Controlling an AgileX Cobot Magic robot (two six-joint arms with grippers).
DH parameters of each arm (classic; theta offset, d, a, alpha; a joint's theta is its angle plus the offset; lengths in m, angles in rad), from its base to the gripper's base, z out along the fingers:
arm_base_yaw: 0 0.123 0 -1.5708
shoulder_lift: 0.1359 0 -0.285 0
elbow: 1.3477 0 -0.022 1.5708
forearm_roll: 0 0.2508 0 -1.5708
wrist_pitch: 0 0 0.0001 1.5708
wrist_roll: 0 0.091 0 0
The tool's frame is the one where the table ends.
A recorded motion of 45 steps. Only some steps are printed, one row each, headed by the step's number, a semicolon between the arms.
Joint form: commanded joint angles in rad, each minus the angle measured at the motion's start. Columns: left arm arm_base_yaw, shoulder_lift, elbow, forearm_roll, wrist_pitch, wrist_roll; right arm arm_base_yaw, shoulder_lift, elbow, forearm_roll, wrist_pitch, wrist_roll.
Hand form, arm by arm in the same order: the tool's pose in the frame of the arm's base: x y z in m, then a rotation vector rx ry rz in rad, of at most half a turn. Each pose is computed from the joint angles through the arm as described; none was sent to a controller.
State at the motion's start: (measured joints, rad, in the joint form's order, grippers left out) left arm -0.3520 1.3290 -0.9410 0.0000 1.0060 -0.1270; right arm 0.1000 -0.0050 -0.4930 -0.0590 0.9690 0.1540
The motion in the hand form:
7: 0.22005 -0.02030 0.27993 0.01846 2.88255 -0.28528; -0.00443 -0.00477 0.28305 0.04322 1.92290 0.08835
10: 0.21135 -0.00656 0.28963 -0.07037 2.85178 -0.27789; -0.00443 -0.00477 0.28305 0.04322 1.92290 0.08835
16: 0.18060 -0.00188 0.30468 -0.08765 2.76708 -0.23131; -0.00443 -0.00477 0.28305 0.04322 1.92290 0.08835
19: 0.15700 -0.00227 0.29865 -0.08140 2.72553 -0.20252; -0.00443 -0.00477 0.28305 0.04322 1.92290 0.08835
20: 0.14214 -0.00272 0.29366 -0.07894 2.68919 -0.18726; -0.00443 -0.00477 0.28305 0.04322 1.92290 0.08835
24: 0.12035 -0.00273 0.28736 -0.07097 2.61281 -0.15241; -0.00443 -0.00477 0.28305 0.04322 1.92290 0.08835
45: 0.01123 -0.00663 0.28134 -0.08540 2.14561 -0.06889; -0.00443 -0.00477 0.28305 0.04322 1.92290 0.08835
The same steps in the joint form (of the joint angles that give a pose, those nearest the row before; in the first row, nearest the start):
7: 0.3390 -0.0730 0.0070 -0.2170 0.0900 0.2030; -0.0059 -0.0250 0.0020 0.0009 -0.0080 -0.0149
10: 0.4060 -0.1200 0.0070 -0.2210 0.1130 0.2020; -0.0059 -0.0250 0.0020 0.0009 -0.0080 -0.0149
16: 0.4310 -0.2650 0.0520 -0.1970 0.1250 0.1950; -0.0059 -0.0250 0.0020 0.0009 -0.0080 -0.0149
19: 0.4310 -0.3700 0.1370 -0.1810 0.1000 0.1950; -0.0059 -0.0250 0.0020 0.0009 -0.0080 -0.0149
20: 0.4310 -0.4420 0.1940 -0.1740 0.0770 0.1950; -0.0059 -0.0250 0.0020 0.0009 -0.0080 -0.0149
24: 0.4310 -0.5600 0.2730 -0.1560 0.0360 0.1950; -0.0059 -0.0250 0.0020 0.0009 -0.0080 -0.0149
45: 0.4310 -1.2150 0.4240 -0.0940 0.0640 0.1270; -0.0059 -0.0250 0.0020 0.0009 -0.0080 -0.0149

